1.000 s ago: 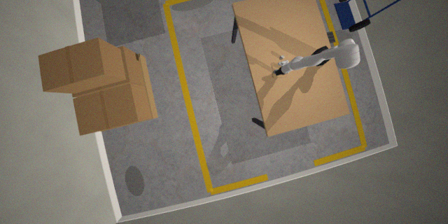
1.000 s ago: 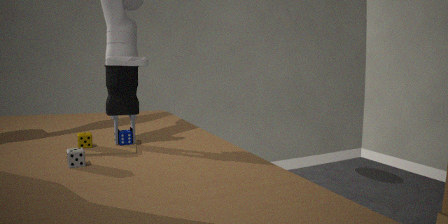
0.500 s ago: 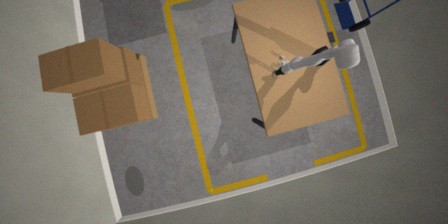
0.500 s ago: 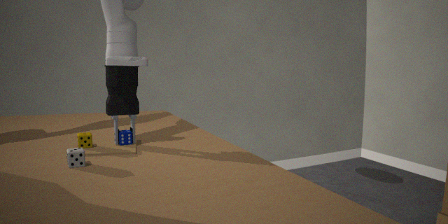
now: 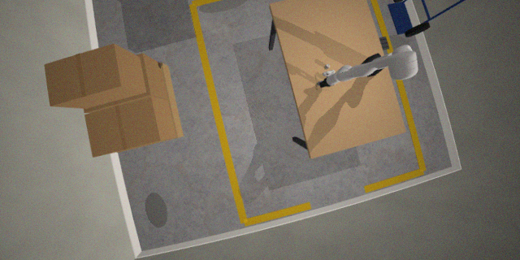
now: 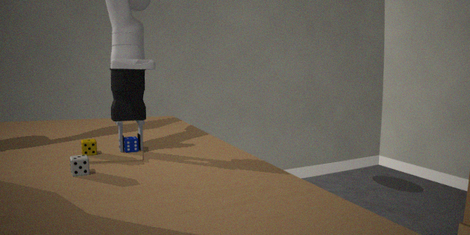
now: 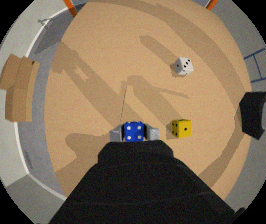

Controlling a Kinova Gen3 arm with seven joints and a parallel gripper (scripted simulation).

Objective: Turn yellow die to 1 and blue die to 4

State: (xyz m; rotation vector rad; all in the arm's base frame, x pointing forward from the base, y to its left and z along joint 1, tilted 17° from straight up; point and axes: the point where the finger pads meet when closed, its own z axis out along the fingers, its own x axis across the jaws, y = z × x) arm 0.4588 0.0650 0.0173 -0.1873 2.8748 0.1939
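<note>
Now: hand right at the blue die. Round my hand: white die: 140 mm to the right, 90 mm behind, 10 mm below; tan mat: 40 mm behind, 20 mm below, 10 mm to the right; yellow die: 90 mm behind, 10 mm to the right.
</note>
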